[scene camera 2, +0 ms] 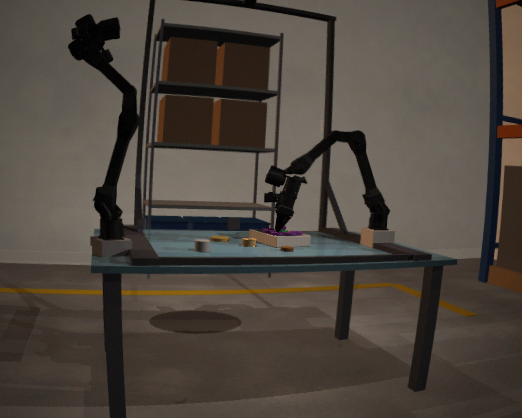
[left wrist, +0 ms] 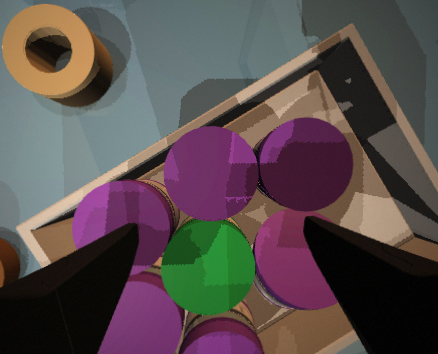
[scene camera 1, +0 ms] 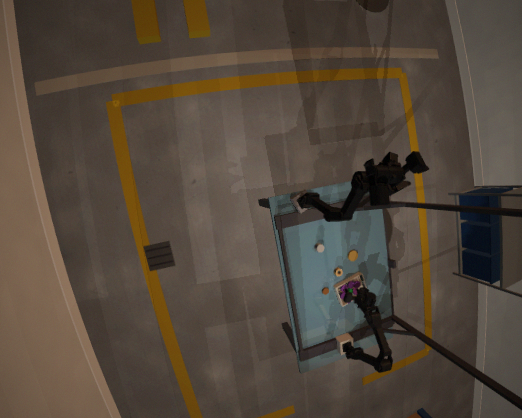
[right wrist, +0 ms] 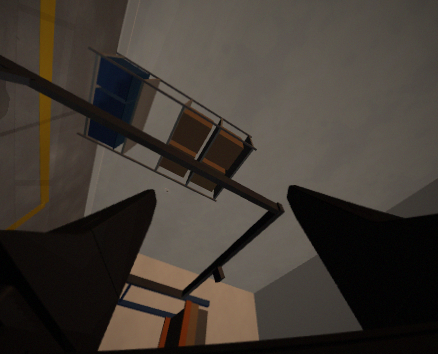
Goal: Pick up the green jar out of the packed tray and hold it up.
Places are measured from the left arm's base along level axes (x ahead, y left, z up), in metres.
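Where they show: left gripper, fingertip midpoint: [scene camera 2: 276, 230] [left wrist: 222, 227] [scene camera 1: 351, 289]; right gripper, fingertip midpoint: [scene camera 1: 419, 176] [right wrist: 223, 193]; left arm's base, origin of the base link: [scene camera 2: 378, 229] [scene camera 1: 347, 346]; right arm's base, origin of the base link: [scene camera 2: 110, 238] [scene camera 1: 303, 201].
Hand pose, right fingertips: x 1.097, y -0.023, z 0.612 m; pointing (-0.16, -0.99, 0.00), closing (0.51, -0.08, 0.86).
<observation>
Things, the pixels of their top centre, and the offset from my right fingertips.
- green jar, middle of its top: [left wrist: 208, 268] [scene camera 1: 349, 291] dx -0.714, dy -0.037, dz -0.630 m
- pale tray, middle of its top: [left wrist: 258, 243] [scene camera 2: 279, 232] [scene camera 1: 352, 290] dx -0.714, dy -0.065, dz -0.640 m
- tan ring-shaped piece, middle of its top: [left wrist: 48, 49] [scene camera 2: 249, 238] dx -0.576, dy +0.013, dz -0.654 m
- small orange-brown disc, middle of its top: [scene camera 2: 287, 247] [scene camera 1: 325, 291] dx -0.684, dy +0.112, dz -0.667 m
- yellow disc, middle of its top: [scene camera 2: 220, 237] [scene camera 1: 353, 255] dx -0.495, dy -0.108, dz -0.667 m
- whitish cylinder, middle of its top: [scene camera 2: 202, 240] [scene camera 1: 320, 248] dx -0.386, dy +0.126, dz -0.644 m
The green jar [left wrist: 208, 267] [scene camera 1: 350, 290] stands in the pale tray [left wrist: 280, 75] [scene camera 2: 292, 241], its round lid facing up, among several purple-lidded jars [left wrist: 211, 172]. My left gripper [left wrist: 222, 227] [scene camera 2: 280, 228] is open and empty, pointing down over the tray. In the left wrist view, the green lid lies between and slightly below the fingertips. One fingertip overlaps a purple lid at the left, the other a purple lid at the right; the height gap is hard to tell. My right gripper [right wrist: 223, 193] is open and empty, raised high away from the table.
Outside the tray stand a tan ring-shaped piece [left wrist: 82, 50] [scene camera 2: 249, 243], a small orange-brown disc [left wrist: 7, 262] [scene camera 1: 325, 291] [scene camera 2: 287, 249], a yellow disc [scene camera 1: 353, 255] [scene camera 2: 220, 239] and a whitish cylinder [scene camera 1: 320, 248] [scene camera 2: 202, 245]. Dark frame posts rise behind the table.
</observation>
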